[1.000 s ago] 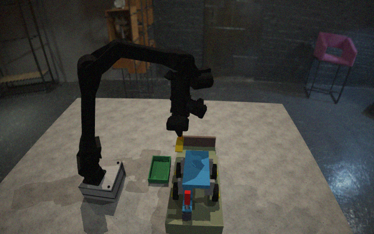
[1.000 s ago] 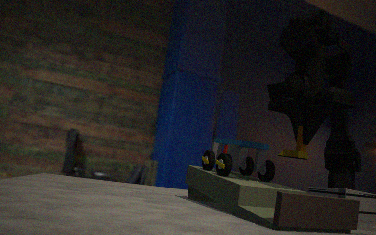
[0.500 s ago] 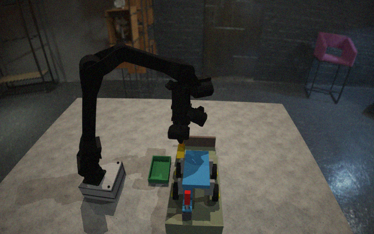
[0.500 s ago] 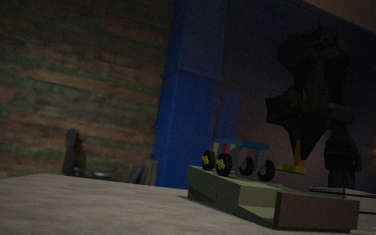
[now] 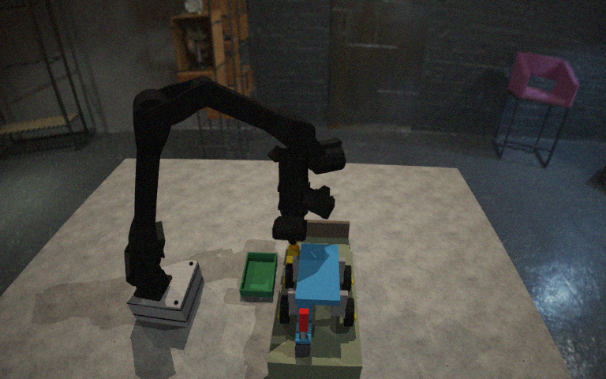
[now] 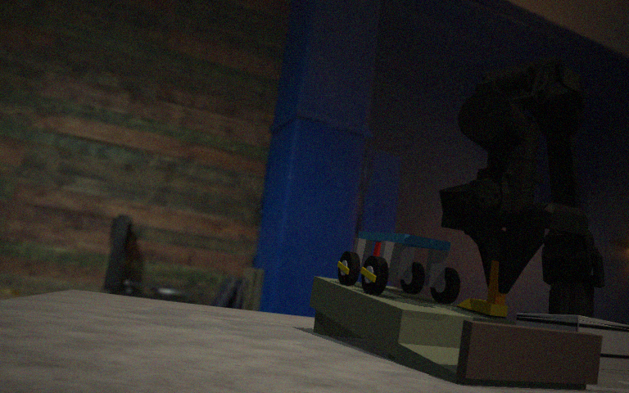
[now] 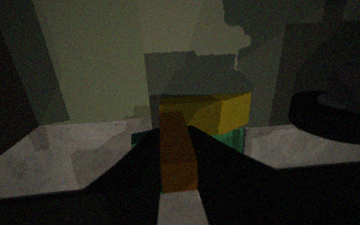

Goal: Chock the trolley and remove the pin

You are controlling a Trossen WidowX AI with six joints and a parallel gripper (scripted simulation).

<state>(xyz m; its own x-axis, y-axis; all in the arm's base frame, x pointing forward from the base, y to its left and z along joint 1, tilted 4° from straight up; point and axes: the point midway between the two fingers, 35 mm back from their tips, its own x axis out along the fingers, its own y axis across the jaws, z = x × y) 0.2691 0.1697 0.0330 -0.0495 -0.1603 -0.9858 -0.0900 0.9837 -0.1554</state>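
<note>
The red-headed stop pin lies 6 cm ahead of my gripper tip, 24 cm to the right of it and 4 cm above it. The rest, counted from my gripper tip: green tray: 7 cm behind, 4 cm to the right, 10 cm below; yellow chock: 2 cm to the right, 1 cm below; brown end block: 5 cm ahead, 12 cm to the left, 6 cm below.
</note>
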